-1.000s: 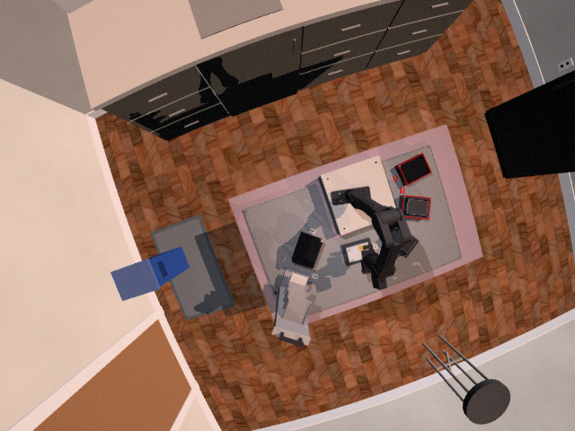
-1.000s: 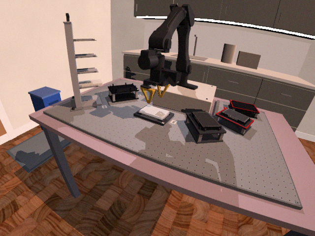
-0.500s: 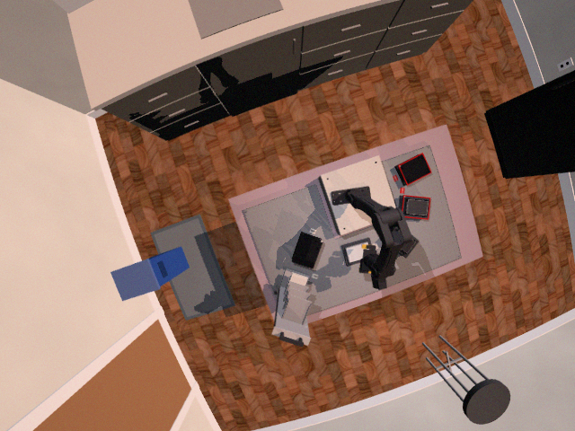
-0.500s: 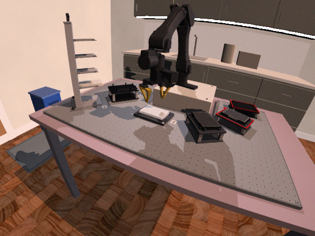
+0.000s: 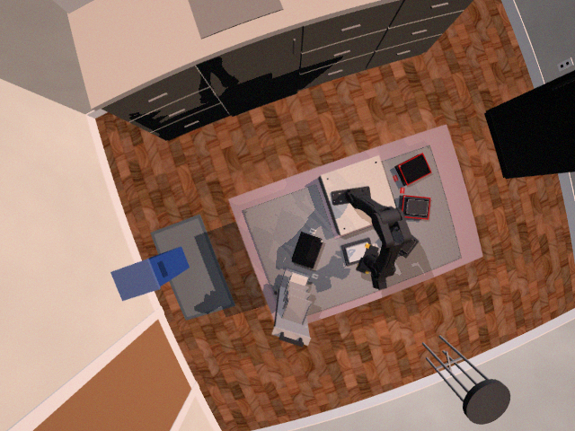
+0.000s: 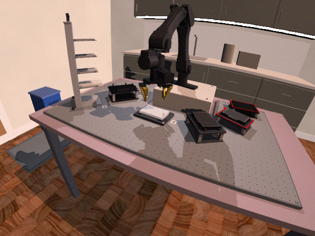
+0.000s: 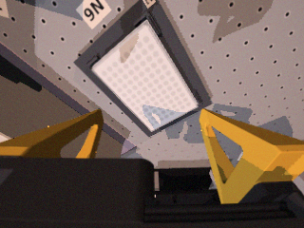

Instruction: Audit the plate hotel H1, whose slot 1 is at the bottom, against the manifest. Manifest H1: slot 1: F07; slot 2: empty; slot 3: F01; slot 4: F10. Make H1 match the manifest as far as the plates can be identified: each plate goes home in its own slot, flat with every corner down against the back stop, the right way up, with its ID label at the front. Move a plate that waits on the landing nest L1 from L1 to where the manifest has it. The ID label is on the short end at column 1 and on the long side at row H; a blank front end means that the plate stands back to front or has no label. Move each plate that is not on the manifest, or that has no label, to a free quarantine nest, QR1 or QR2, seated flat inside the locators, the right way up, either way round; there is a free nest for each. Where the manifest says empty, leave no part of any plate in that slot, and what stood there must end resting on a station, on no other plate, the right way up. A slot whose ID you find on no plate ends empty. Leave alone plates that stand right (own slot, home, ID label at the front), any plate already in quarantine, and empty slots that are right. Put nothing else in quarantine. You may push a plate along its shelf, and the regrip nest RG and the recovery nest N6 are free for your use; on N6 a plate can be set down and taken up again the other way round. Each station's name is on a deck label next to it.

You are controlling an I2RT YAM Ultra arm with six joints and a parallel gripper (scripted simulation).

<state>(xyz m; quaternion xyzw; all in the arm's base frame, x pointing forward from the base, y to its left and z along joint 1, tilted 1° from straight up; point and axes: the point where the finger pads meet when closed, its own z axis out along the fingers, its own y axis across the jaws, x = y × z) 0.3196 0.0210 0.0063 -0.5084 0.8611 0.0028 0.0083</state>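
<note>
Now: hand 100 mm to the right of the N6 label, 90 mm above it and 10 mm past it. Also, from my hand: L1 deck label: 170 mm to the left, 110 mm behind, 90 mm below; then H1 deck label: 260 mm to the right, 100 mm ahead, 90 mm below; then dark plate: 350 mm to the left, 200 mm behind, 40 mm below.
</note>
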